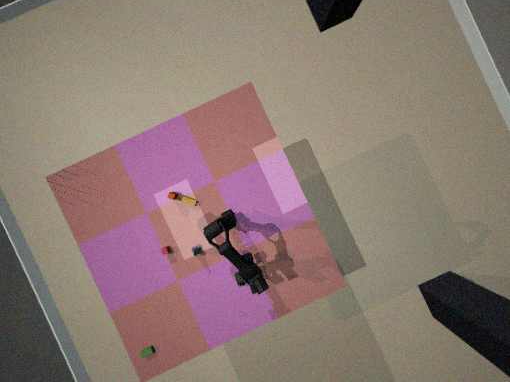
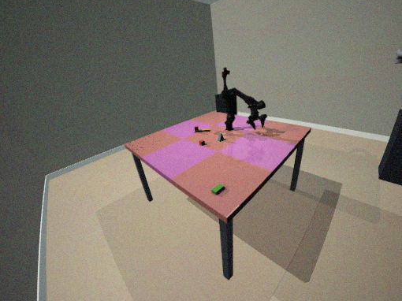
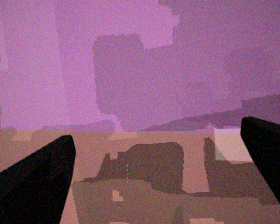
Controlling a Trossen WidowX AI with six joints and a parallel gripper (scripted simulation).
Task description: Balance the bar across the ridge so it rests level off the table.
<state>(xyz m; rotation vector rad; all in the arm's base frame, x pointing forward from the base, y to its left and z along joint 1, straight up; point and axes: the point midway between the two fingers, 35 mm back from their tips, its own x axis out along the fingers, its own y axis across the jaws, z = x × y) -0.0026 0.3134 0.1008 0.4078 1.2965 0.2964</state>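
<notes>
Now: the red cube 39 cm ahead of my gripper tip, 31 cm to the right of it and 5 cm below it. Round my gripper tip: green block (73 cm ahead, 17 cm to the left, 6 cm below).
</notes>
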